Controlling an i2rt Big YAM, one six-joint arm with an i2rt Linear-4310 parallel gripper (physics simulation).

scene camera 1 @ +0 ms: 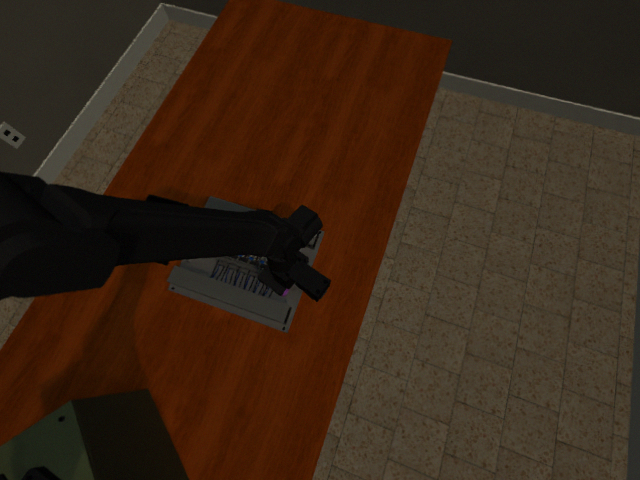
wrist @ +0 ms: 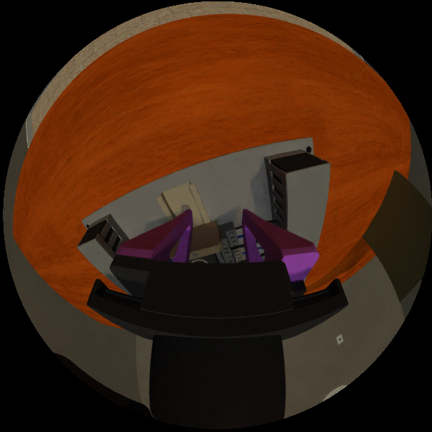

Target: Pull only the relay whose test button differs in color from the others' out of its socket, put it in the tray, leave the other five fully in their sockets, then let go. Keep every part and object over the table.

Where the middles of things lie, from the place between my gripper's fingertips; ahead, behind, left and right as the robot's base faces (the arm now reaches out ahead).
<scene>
The tan end block (wrist: 205, 239) is 2 cm to the left of my hand, 2 cm ahead of it and 1 cm above it. The rest, counted from my hand: grey panel (scene camera 1: 292, 298) (12 cm to the left, 2 cm below, 1 cm ahead).
</scene>
